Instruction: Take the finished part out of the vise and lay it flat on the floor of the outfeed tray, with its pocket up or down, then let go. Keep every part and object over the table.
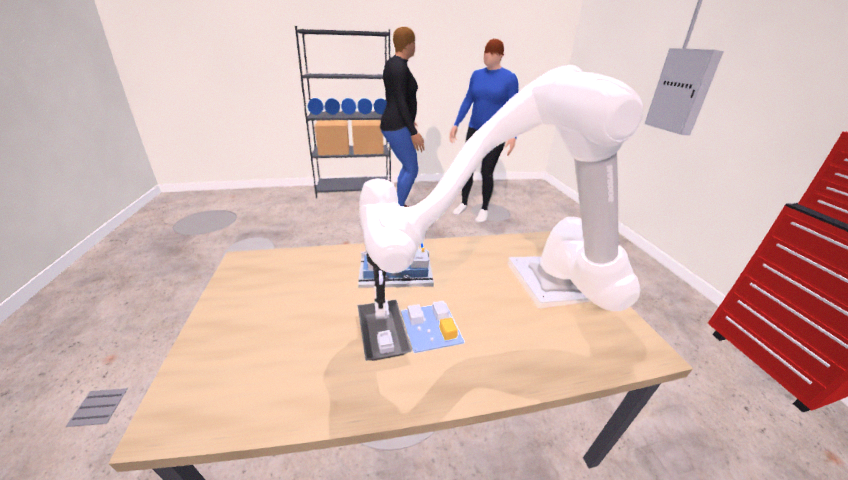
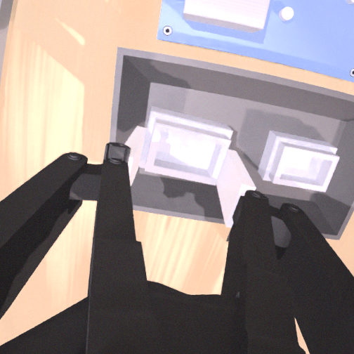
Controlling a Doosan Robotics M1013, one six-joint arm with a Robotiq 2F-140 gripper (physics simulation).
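Places are measured from the arm's base along level axes (x ahead, y left, z up), in centimetres.
Where they show: gripper, fingertip midpoint: (image 1: 379,308); arm's base, link origin: (image 1: 554,278).
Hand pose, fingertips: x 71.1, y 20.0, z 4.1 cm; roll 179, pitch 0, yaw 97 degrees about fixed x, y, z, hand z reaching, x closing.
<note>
Each offset is from my fingertips to the top centre of the thing. "*": to the spot under its first point. Level surfaces: height alone.
The finished part (image 1: 381,310) (image 2: 187,149) is a pale block with its pocket facing up. My gripper (image 1: 381,305) (image 2: 182,155) is shut on it, one light finger pad at each end. The part is over the end of the dark grey outfeed tray @(* dx +4.2, dy +12.9, dz -2.7 cm) (image 1: 364,344) (image 2: 119,100) that lies nearer the vise, and looks level; whether it touches the tray floor I cannot tell. A second pale part @(dx -2.1, dy +10.8, dz -2.2 cm) (image 1: 385,340) (image 2: 301,162) lies pocket up at the other end of the tray, apart from the held one. The blue vise @(dx -5.1, dy -28.5, dz +3.0 cm) (image 1: 396,273) stands behind, partly hidden by the arm.
A light blue plate @(dx -17.4, dy +2.3, dz -6.1 cm) (image 1: 429,343) (image 2: 225,42) beside the tray bears pale blocks @(dx -12.1, dy -1.2, dz -2.5 cm) (image 1: 415,314) @(dx -21.0, dy -2.9, dz -2.5 cm) (image 1: 440,309), a yellow block @(dx -22.7, dy +5.8, dz -2.5 cm) (image 1: 448,328) and small white pegs. The wooden table's @(dz -6.9 cm) (image 1: 267,386) front edge lies beyond the tray. Two people stand behind the table.
</note>
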